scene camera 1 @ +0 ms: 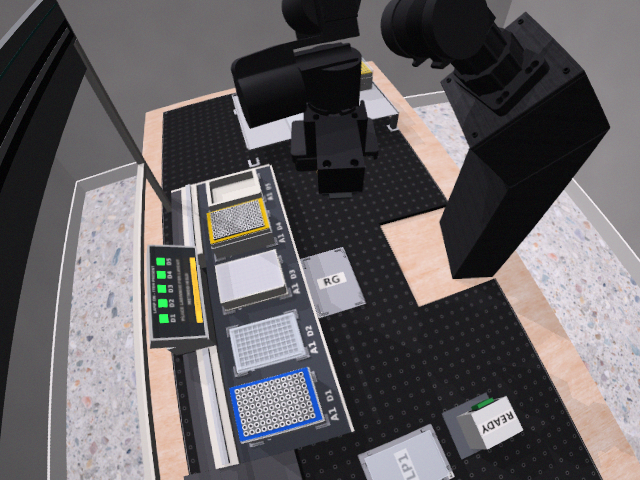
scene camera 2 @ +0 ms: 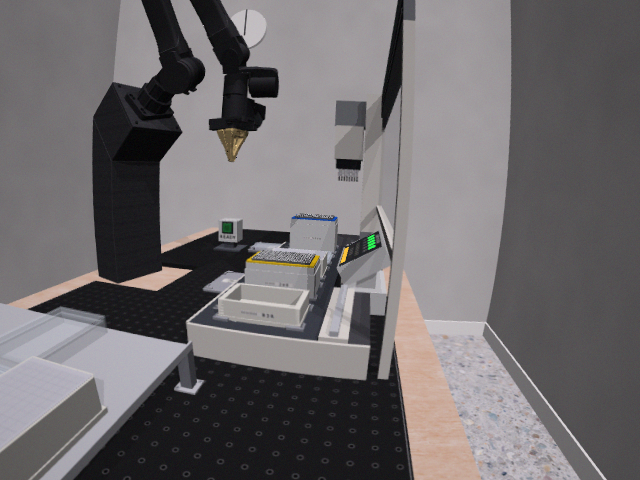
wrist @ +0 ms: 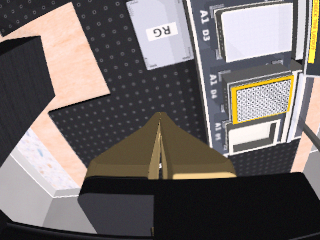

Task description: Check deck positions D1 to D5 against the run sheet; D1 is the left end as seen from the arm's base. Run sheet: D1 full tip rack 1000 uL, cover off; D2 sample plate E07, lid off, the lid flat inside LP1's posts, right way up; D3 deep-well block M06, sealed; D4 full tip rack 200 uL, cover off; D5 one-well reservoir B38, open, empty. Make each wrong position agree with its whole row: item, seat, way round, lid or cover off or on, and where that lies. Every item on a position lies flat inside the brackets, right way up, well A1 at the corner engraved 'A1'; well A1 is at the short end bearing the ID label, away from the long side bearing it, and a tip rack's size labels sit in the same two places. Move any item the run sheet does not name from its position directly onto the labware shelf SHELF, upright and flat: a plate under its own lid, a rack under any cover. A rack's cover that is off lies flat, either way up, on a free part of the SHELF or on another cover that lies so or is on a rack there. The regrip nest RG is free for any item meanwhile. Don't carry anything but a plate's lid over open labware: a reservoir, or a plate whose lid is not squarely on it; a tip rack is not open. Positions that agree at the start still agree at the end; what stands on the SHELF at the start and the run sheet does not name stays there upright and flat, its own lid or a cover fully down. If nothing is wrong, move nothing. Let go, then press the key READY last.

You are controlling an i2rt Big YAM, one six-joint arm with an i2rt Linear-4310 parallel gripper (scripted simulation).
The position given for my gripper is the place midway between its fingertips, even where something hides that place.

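Observation:
Yellow-rimmed tip rack (scene camera 1: 241, 228) (wrist: 261, 91). White reservoir (scene camera 2: 237, 304) (scene camera 1: 237, 188) (wrist: 245, 140). Blue-rimmed tip rack (scene camera 1: 271, 407), out of frame in the wrist view. Clear well plate (scene camera 1: 260, 359), out of frame in the wrist view. My gripper (scene camera 2: 231, 161) (wrist: 160, 119).

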